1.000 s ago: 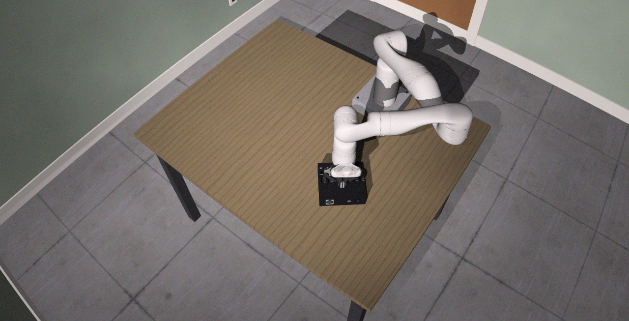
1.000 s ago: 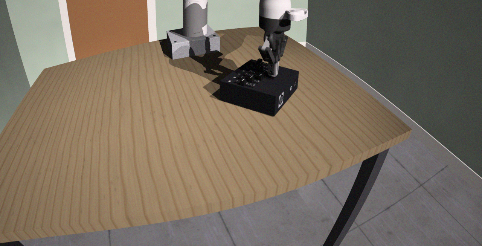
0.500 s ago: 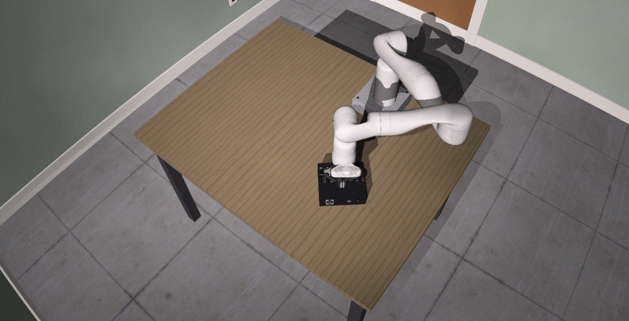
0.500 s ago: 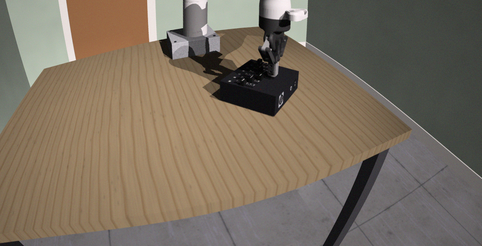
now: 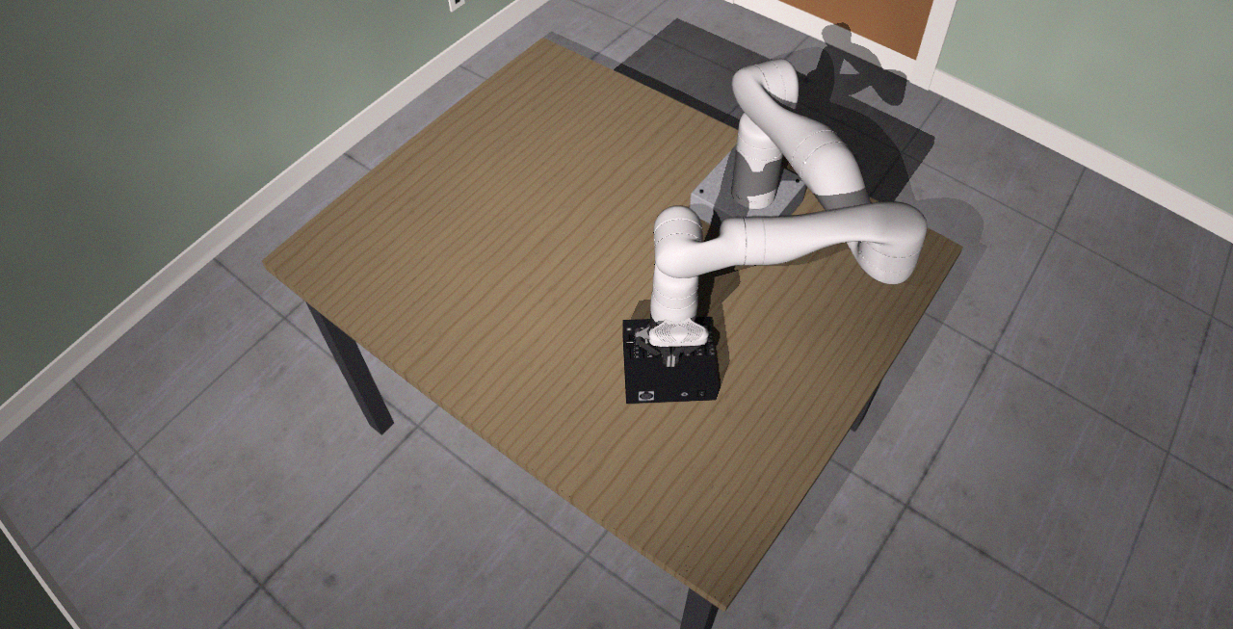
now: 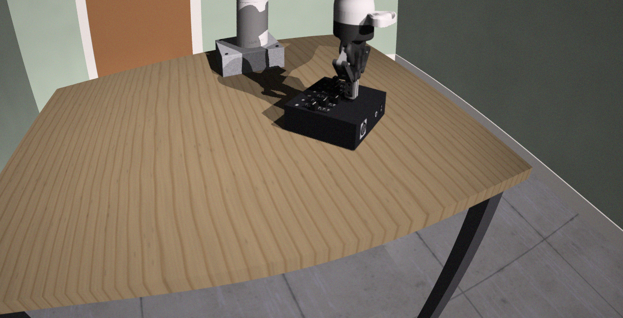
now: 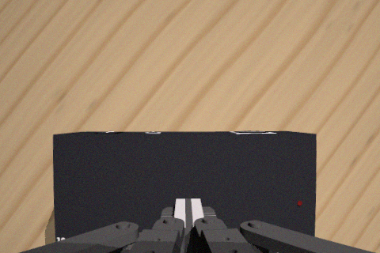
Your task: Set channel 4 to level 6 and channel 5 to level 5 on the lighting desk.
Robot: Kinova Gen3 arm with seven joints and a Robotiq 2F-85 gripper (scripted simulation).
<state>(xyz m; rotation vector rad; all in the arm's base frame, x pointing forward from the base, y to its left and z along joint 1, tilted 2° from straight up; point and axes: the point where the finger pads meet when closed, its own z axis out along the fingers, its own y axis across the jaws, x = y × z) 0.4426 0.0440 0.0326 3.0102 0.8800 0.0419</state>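
Right now the channel 5 fader cap is 30 mm to the right of my hand and 20 mm below it. Also, from my hand: channel 4 fader cap: 20 mm below, 20 mm behind, 10 mm to the right.
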